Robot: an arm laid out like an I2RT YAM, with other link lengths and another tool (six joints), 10 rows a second.
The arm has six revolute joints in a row. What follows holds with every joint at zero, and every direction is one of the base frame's. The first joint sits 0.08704 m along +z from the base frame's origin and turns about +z. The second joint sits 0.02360 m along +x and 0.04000 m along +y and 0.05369 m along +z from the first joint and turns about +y. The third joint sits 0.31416 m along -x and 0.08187 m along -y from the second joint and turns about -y. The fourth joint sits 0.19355 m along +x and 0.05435 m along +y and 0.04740 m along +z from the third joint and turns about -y. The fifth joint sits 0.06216 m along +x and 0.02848 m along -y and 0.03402 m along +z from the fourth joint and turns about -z. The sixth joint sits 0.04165 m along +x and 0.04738 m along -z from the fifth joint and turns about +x. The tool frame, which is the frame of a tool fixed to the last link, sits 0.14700 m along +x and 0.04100 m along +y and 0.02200 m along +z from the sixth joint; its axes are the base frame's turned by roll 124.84, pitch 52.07 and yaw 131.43 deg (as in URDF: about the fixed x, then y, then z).
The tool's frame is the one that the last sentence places.
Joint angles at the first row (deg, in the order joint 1, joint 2, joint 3, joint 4, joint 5, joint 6):
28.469, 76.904, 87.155, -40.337, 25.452, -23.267
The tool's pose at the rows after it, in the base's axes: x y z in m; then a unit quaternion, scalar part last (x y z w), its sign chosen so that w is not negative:
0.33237 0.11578 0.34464 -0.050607 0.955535 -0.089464 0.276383
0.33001 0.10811 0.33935 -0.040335 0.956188 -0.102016 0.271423
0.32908 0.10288 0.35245 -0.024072 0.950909 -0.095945 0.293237
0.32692 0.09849 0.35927 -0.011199 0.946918 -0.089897 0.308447
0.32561 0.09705 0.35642 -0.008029 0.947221 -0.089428 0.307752
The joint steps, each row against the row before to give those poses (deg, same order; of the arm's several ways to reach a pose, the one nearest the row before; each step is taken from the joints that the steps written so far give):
1.421, 2.470, -4.503, -1.530, 3.039, 0.044
0.021, -0.460, -1.201, -0.373, 1.704, 0.502
-0.022, -1.594, -0.067, 1.095, 1.202, 0.656
0.001, -1.509, -1.049, 1.376, 0.832, 0.700
0.000, -0.393, -1.026, 0.458, 0.174, 0.394

